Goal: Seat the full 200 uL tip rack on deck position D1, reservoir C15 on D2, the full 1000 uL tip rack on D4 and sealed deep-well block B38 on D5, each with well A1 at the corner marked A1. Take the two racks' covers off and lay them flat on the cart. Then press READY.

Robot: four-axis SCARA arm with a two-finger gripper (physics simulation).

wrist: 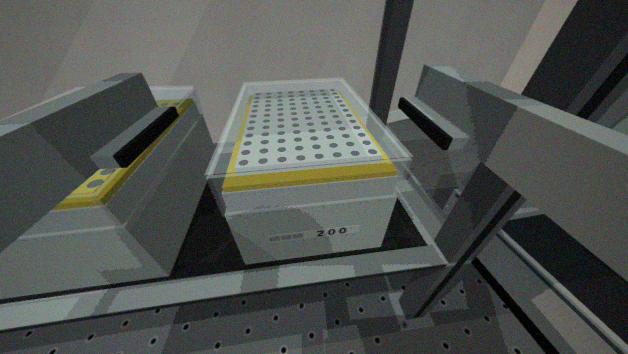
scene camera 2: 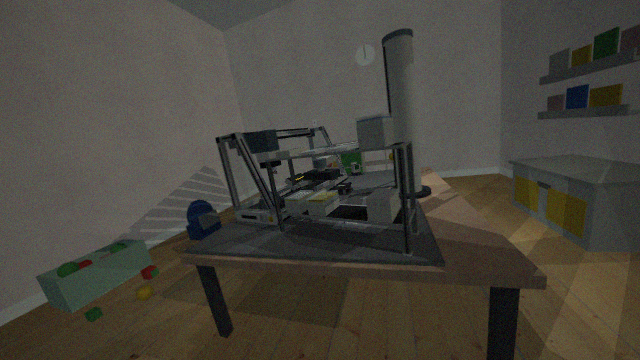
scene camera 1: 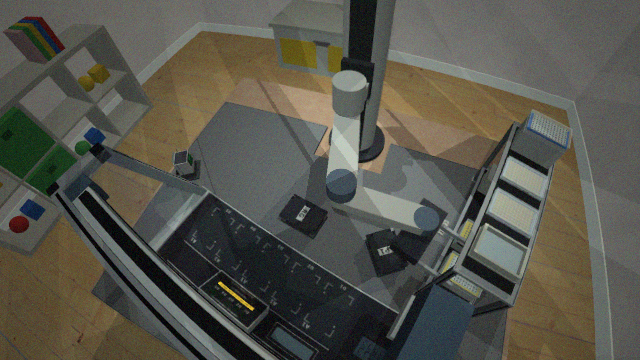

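In the wrist view my gripper (wrist: 290,90) is open and empty, its fingers at either side of a yellow-rimmed rack labelled 200 (wrist: 310,210) under a clear cover (wrist: 400,151). A second yellow-rimmed rack (wrist: 145,250) stands left, partly hidden by the left finger. Both stand on the cart's lower shelf. A blue-rimmed tip rack (scene camera 1: 549,131) (scene camera 2: 375,132) stands at the upper shelf's far end. Pale plates (scene camera 1: 525,176) (scene camera 1: 512,212) and an open reservoir (scene camera 1: 500,250) share that shelf; their labels are unreadable. The dark deck (scene camera 1: 235,250) has corner marks.
Black blocks marked RG (scene camera 1: 303,215) and P1 (scene camera 1: 385,251) lie between the deck and arm (scene camera 1: 390,210). A cart post (wrist: 465,235) rises close by the right finger. A grey box (scene camera 2: 382,205) stands on the lower shelf. A blue-grey panel (scene camera 1: 435,325) overhangs near the cart.
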